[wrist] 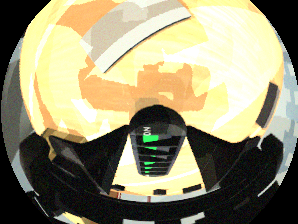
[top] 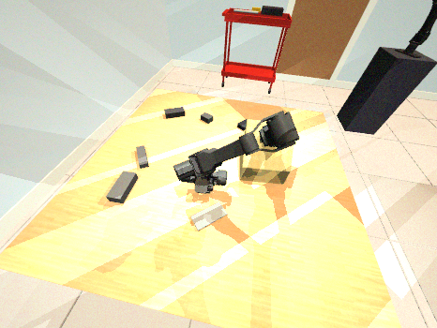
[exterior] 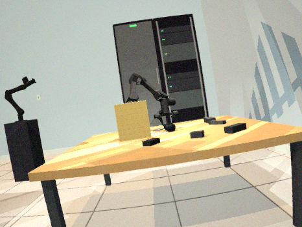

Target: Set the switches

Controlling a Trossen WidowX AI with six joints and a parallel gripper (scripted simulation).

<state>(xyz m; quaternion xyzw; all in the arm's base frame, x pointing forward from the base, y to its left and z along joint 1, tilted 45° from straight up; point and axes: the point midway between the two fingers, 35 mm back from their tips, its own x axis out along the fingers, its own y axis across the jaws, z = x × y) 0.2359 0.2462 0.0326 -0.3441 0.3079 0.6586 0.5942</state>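
Right now the pale flat plate is 130 mm to the left of my gripper tip, 50 mm behind it and 30 mm below it. Round my gripper tip: slim grey module: 350 mm ahead, 130 mm to the right, 20 mm below.
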